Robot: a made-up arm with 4 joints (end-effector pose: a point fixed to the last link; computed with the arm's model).
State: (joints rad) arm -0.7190 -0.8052 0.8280 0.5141
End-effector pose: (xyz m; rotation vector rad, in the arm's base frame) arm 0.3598 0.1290 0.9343 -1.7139 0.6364 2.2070
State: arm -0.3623 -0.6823 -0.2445 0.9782
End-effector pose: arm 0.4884 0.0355 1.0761 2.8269 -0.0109 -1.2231
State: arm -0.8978 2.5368 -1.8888 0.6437
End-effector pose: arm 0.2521 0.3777 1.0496 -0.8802 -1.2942 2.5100
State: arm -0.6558 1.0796 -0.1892 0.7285
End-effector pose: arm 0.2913 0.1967 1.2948 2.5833 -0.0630 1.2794
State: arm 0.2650 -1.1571 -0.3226 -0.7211
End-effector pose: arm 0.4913 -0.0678 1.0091 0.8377 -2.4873 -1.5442
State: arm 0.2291 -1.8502 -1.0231 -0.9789
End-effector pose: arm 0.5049 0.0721 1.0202 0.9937 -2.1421 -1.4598
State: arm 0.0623 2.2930 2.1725 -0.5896
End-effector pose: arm 0.4052 0.0341 1.3668 -2.0365 1.1135 0.3574
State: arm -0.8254 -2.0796 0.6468 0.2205
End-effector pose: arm 0.1489 0.1693 0.9610 0.1548 -0.8469 -2.6508
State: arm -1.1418 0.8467 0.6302 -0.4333
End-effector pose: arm 0.3002 0.3661 1.2724 -2.5207 0.6943 0.4696
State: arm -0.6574 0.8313 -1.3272 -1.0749
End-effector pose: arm 0.3116 0.4297 1.1326 -1.1847 1.0057 -1.7929
